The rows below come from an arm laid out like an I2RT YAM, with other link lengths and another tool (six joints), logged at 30 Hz.
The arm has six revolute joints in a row. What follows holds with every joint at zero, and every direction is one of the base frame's.
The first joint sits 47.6 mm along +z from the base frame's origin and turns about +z.
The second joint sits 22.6 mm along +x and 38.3 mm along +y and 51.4 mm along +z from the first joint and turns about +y.
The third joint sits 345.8 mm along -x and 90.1 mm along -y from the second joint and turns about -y.
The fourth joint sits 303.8 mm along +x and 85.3 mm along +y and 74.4 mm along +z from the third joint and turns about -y.
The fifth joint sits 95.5 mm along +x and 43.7 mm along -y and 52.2 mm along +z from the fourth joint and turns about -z.
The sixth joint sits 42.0 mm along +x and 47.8 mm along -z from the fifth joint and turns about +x.
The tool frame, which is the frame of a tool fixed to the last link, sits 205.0 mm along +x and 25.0 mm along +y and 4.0 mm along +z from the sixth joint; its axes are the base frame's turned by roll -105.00, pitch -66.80 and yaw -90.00 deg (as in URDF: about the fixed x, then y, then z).
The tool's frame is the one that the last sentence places.
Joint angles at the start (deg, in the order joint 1, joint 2, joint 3, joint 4, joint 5, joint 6):
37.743, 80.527, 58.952, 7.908, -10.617, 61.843
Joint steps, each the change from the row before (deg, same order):
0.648, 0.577, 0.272, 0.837, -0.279, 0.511
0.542, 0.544, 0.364, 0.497, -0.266, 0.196
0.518, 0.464, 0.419, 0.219, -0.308, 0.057
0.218, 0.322, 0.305, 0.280, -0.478, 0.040
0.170, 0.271, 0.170, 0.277, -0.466, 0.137
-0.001, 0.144, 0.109, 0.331, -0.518, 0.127
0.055, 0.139, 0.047, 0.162, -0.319, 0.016
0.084, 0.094, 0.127, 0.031, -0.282, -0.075
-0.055, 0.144, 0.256, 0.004, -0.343, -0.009
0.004, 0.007, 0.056, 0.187, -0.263, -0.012
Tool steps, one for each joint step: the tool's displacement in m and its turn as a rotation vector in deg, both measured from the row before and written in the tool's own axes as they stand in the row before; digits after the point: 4 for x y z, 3 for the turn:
-0.0071, -0.0042, 0.0028, 0.567, -0.905, 0.031
-0.0061, -0.0033, 0.0028, 0.347, -0.748, -0.184
-0.0062, -0.0029, 0.0024, 0.208, -0.750, -0.293
-0.0039, -0.0028, 0.0012, 0.298, -0.633, -0.231
-0.0034, -0.0016, 0.0012, 0.209, -0.614, -0.098
-0.0019, -0.0021, 0.0000, 0.324, -0.495, -0.068
-0.0018, -0.0005, 0.0007, 0.091, -0.352, -0.106
-0.0020, -0.0010, 0.0003, 0.083, -0.320, -0.196
-0.0006, -0.0017, 0.0001, 0.135, -0.264, -0.097
-0.0011, -0.0016, -0.0006, 0.247, -0.224, -0.132

